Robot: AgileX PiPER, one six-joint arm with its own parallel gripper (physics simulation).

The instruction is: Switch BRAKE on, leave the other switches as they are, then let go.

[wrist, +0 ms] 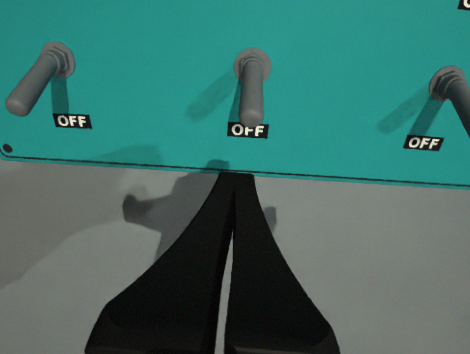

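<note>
A teal switch panel fills the upper part of the wrist view. Three grey toggle levers show on it: a left lever, a middle lever and a right lever cut by the view's edge. All three tilt down toward their OFF labels. No name label shows, so I cannot tell which one is BRAKE. My gripper is shut and empty. Its tips are at the panel's lower edge in the view, below the middle lever and apart from it.
A grey surface lies beyond the panel's lower edge, with the arm's shadow on it. A dark screw sits at the panel's lower left corner. Part of another label shows at the top right.
</note>
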